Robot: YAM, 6 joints.
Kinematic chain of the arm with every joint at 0, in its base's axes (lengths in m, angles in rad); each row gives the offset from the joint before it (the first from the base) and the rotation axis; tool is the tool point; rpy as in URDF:
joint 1: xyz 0 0 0.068 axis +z
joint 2: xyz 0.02 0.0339 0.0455 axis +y
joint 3: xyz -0.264 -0.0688 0 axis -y
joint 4: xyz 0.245 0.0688 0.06 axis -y
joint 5: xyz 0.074 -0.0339 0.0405 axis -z
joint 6: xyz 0.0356 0 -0.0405 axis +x
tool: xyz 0 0 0 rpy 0 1.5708 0
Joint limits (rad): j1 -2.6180..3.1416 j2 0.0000..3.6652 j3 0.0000..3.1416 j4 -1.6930..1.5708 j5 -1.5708..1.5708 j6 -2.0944..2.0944
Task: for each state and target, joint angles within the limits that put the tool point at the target. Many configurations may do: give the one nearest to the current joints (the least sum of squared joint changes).
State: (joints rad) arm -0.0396 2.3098 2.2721 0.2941 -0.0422 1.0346
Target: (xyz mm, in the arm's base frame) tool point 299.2 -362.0 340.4
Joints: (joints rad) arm -0.8782 1.9179 1.6757 0.0510 0.0247 1.0346
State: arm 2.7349 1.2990 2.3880 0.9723 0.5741 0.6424
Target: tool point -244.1 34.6 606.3
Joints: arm 3.0830 1.5005 1.8022 0.9931 0.6053 0.6424
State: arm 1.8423 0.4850 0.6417 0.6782 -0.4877 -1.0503
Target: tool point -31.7 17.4 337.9
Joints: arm 1.9893 0.0394 0.3327 0.7039 -0.6623 -1.0503
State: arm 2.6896 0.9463 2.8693 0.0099 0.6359 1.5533
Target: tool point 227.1 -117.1 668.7
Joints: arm 2.5952 1.0653 2.8693 0.0777 0.5287 1.5533
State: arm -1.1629 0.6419 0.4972 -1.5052 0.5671 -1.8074
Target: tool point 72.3 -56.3 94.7
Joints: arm -0.5523 1.1204 0.2451 -0.8536 0.2847 -1.8074
